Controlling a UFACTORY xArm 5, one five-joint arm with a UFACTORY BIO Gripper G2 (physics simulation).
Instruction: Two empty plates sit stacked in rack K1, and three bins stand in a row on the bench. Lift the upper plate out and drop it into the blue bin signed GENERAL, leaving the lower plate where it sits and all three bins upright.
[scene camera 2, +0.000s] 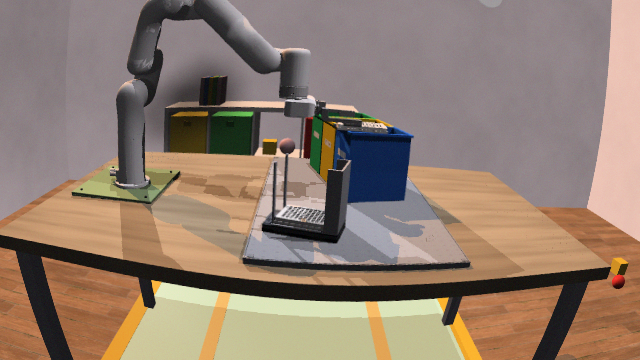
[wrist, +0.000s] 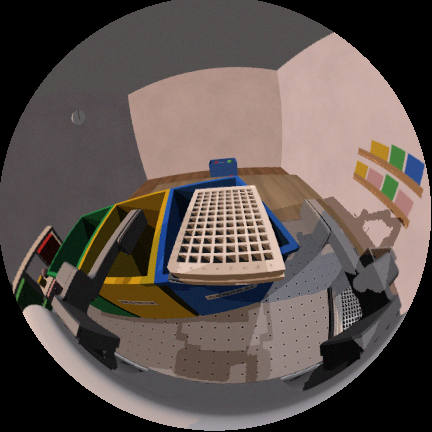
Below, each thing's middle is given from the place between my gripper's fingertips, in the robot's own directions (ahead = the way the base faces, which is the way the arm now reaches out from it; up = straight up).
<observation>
The blue bin (scene camera 2: 379, 162) lies 50 mm ahead of my hand, 10 mm to the left of it and 120 mm below it. The rest, counted from my hand: green bin (scene camera 2: 317, 126) 10 mm behind, 270 mm to the left, 120 mm below; then yellow bin (scene camera 2: 329, 130) 20 mm ahead, 140 mm to the left, 120 mm below.
</observation>
